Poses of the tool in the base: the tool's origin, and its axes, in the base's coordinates. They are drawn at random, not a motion.
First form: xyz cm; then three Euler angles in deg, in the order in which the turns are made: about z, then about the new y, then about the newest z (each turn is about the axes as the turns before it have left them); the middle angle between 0 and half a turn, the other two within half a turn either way.
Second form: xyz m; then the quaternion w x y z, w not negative. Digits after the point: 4 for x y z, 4 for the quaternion.
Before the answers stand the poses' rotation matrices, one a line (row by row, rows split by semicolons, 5 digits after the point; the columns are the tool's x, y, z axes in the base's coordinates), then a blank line. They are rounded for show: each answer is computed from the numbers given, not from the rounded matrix.
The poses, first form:
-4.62 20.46 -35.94 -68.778 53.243 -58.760
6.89 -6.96 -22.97 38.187 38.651 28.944
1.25 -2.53 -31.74 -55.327 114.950 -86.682
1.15 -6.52 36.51 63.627 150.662 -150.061
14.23 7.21 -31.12 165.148 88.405 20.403
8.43 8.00 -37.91 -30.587 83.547 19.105
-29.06 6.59 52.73 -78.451 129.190 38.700
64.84 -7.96 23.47 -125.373 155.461 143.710
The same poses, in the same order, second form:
-0.68468 0.66866 0.29001; -0.59881 -0.28922 -0.74685; -0.41551 -0.68501 0.59842
0.23797 -0.83808 0.49091; 0.80290 0.45416 0.38613; -0.54656 0.30227 0.78096
-0.83492 -0.19197 0.51580; -0.54786 0.37926 -0.74566; -0.05248 -0.90516 -0.42183
0.78270 0.58310 0.21765; 0.45510 -0.77472 0.43897; 0.42458 -0.24453 -0.87174
-0.11458 -0.23086 -0.96622; -0.33029 -0.90844 0.25622; -0.93690 0.34849 0.02783
0.25797 0.44915 0.85540; 0.22772 0.83216 -0.50562; -0.93893 0.32523 0.11239
0.51385 0.84373 0.15517; 0.60834 -0.23084 -0.75936; -0.60488 0.48460 -0.63189
0.05815 -0.96892 -0.24042; -0.94051 0.02759 -0.33865; 0.33476 0.24581 -0.90968

-0.0462 0.2046 -0.3594 0.3951 0.0391 0.4464 -0.8019
0.0689 -0.0696 -0.2297 0.7863 -0.0267 0.3299 0.5217
0.0125 -0.0253 -0.3174 0.1750 -0.2278 0.8118 -0.5084
0.0115 -0.0652 0.3651 0.1845 -0.9259 -0.2803 -0.1734
0.1423 0.0721 -0.3112 0.0347 0.6645 -0.2111 -0.7160
0.0843 0.0800 -0.3791 0.7420 0.2799 0.6045 -0.0746
-0.2906 0.0659 0.5273 0.4035 0.7708 0.4710 -0.1459
0.6484 -0.0796 0.2347 0.2098 0.6965 -0.6854 0.0339

